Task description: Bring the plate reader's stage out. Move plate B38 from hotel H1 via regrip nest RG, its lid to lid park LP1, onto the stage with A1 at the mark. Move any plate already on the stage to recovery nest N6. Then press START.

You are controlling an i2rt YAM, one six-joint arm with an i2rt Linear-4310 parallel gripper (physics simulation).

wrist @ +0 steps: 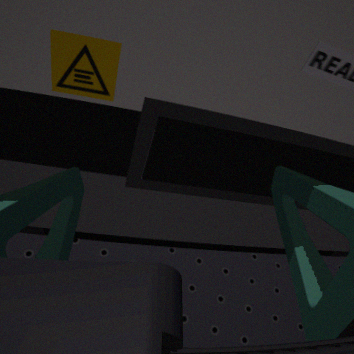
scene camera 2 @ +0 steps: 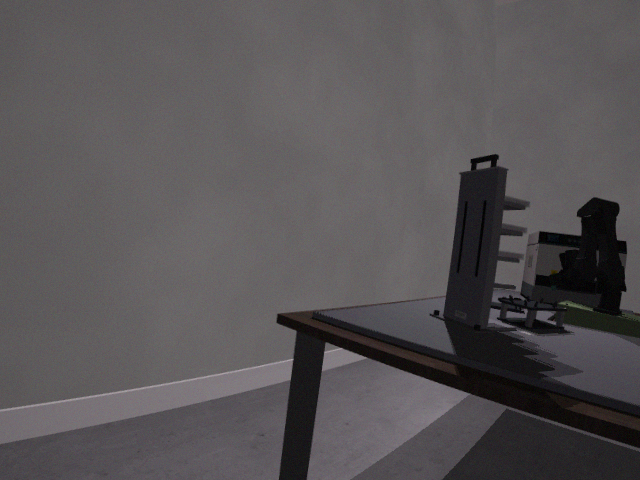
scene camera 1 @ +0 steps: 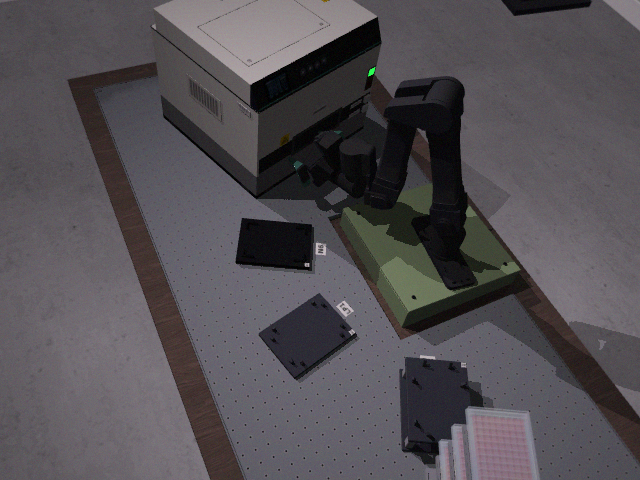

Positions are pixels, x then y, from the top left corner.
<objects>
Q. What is the gripper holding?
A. Nothing.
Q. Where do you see a stage slot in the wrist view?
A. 181,152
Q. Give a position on an N6 pad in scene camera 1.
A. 261,242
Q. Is the gripper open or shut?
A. Open.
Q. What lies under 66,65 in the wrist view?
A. A yellow warning sticker.
</objects>
